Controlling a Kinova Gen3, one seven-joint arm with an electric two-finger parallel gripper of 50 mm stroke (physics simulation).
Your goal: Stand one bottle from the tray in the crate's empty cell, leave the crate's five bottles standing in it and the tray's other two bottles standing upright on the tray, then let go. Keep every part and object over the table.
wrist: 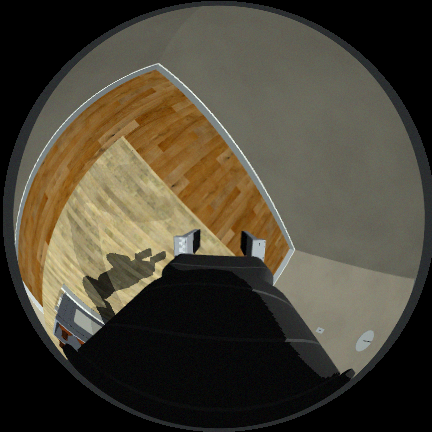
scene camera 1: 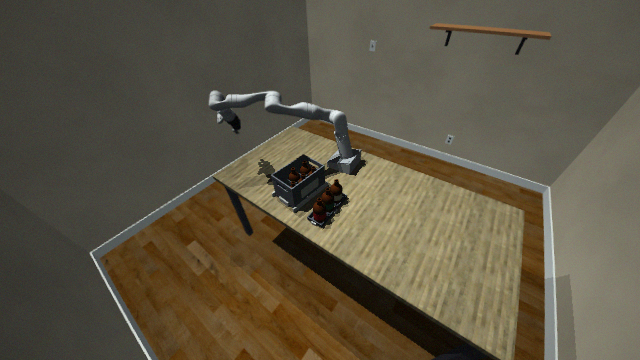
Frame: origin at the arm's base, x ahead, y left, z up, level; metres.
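Seen in the pictures: gripper, fingertip midpoint: (wrist: 220,238) (scene camera 1: 237,129); arm's base, origin of the base link: (scene camera 1: 346,155).
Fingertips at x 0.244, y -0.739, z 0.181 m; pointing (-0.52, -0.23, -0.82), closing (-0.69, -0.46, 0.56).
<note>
Offsets run from my fingertips to a thing's top centre. "*": to the spot under its first point. Level surfaces: height alone.
My gripper (scene camera 1: 237,131) (wrist: 220,238) is open, with nothing between its fingers. It hangs high, to the left of and well above the crate in the scene view. The grey crate @[0.566 m left, 0.131 m ahead, 0.085 m down] (scene camera 1: 284,194) (wrist: 83,320) stands on the table and holds brown bottles @[0.521 m left, 0.120 m ahead, 0.097 m down] (scene camera 1: 294,175) (wrist: 64,333); its walls hide their lower parts and the empty cell cannot be made out. Beside the crate is a dark tray @[* 0.783 m left, 0.333 m ahead, 0.246 m down] (scene camera 1: 316,223) with three upright brown bottles: one with a red label @[0.780 m left, 0.281 m ahead, 0.100 m down] (scene camera 1: 319,212), one with a green label @[* 0.802 m left, 0.225 m ahead, 0.156 m down] (scene camera 1: 327,200) and one with a pale label @[* 0.820 m left, 0.138 m ahead, 0.149 m down] (scene camera 1: 336,190). The tray does not show in the wrist view.
The wooden table @[0.260 m down] (scene camera 1: 425,225) (wrist: 120,190) carries the arm's base (scene camera 1: 346,162) behind the crate and tray. The crate and tray stand near the table's front-left edge. The arm's shadow (wrist: 125,272) falls on the table beside the crate. A wall shelf (scene camera 1: 490,31) is high at the back.
</note>
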